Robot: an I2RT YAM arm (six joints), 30 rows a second.
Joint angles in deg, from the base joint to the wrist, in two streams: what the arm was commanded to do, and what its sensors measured. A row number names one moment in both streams.
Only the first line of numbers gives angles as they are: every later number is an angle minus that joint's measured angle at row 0.
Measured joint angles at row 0:
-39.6, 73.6, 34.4, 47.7, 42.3, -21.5
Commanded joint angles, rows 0 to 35:
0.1, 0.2, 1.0, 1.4, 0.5, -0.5
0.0, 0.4, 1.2, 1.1, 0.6, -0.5
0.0, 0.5, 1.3, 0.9, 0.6, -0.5
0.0, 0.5, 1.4, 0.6, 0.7, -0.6
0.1, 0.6, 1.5, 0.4, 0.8, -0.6
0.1, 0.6, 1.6, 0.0, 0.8, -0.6
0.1, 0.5, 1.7, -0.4, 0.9, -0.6
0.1, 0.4, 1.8, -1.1, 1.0, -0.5
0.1, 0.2, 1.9, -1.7, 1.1, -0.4
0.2, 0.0, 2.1, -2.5, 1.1, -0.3
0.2, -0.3, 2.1, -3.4, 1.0, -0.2
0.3, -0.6, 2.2, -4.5, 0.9, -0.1
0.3, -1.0, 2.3, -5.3, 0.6, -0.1
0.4, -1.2, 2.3, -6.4, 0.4, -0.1
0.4, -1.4, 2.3, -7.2, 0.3, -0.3
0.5, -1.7, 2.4, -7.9, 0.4, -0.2
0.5, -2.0, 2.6, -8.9, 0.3, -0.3
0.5, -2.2, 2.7, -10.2, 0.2, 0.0
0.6, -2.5, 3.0, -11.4, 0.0, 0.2
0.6, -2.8, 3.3, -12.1, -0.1, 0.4
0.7, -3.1, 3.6, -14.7, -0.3, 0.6
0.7, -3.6, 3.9, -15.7, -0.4, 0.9
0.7, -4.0, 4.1, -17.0, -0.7, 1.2
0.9, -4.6, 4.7, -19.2, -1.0, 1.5
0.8, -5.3, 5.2, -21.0, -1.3, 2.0
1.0, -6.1, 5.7, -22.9, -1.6, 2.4
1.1, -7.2, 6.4, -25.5, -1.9, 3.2
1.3, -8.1, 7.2, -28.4, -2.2, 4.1
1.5, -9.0, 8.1, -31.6, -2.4, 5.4
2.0, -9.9, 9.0, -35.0, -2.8, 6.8
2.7, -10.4, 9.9, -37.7, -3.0, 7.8
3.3, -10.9, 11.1, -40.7, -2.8, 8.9
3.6, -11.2, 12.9, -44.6, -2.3, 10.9
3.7, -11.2, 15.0, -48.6, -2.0, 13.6
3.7, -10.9, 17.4, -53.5, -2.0, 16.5
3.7, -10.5, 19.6, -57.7, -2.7, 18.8
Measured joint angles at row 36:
3.7, -10.7, 15.2, -42.6, -2.5, 9.4
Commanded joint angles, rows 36 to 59:
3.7, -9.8, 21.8, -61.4, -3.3, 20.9
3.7, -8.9, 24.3, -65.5, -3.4, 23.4
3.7, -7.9, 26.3, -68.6, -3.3, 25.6
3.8, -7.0, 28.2, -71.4, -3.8, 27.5
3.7, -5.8, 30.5, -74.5, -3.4, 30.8
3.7, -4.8, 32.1, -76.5, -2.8, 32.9
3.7, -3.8, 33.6, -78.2, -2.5, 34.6
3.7, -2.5, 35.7, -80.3, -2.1, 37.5
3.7, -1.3, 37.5, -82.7, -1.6, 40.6
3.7, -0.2, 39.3, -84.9, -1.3, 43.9
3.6, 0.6, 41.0, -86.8, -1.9, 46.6
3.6, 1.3, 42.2, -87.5, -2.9, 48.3
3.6, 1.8, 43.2, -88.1, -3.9, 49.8
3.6, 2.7, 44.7, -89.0, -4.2, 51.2
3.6, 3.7, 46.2, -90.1, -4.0, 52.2
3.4, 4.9, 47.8, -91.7, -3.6, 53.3
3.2, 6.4, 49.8, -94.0, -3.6, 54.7
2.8, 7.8, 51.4, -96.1, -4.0, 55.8
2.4, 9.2, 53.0, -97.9, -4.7, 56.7
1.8, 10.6, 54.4, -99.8, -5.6, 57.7
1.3, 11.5, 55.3, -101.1, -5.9, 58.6
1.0, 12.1, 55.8, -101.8, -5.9, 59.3
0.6, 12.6, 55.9, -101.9, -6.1, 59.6
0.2, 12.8, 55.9, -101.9, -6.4, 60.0
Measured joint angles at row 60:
0.9, 12.1, 54.9, -96.9, -5.2, 55.0
